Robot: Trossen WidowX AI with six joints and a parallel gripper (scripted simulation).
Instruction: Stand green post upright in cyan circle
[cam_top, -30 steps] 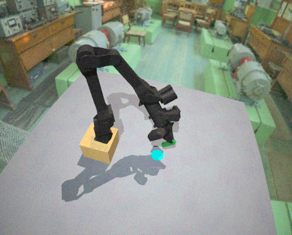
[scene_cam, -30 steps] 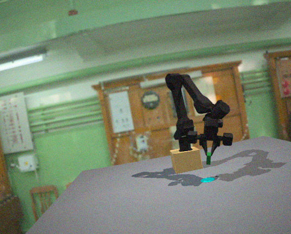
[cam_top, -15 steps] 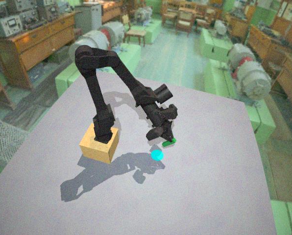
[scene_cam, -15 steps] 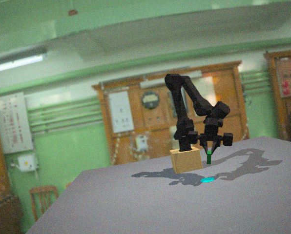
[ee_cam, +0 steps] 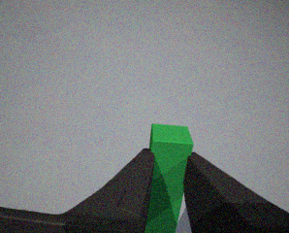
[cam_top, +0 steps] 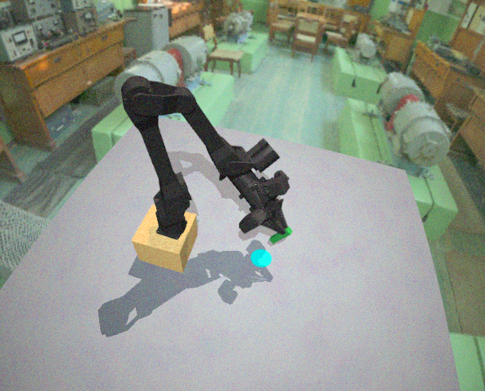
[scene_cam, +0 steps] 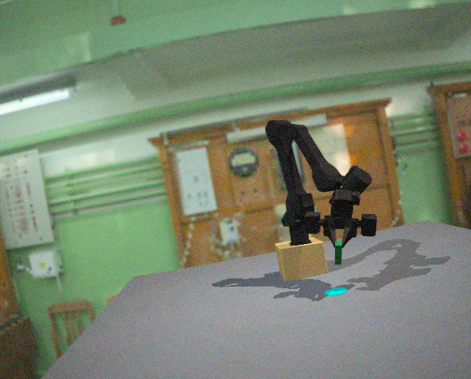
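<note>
Right now the cyan circle is 4 cm behind my gripper tip, 2 cm to the right of it and 13 cm below it. From my gripper tip the other things lie so: green post 1 cm behind, 2 cm below.
</note>
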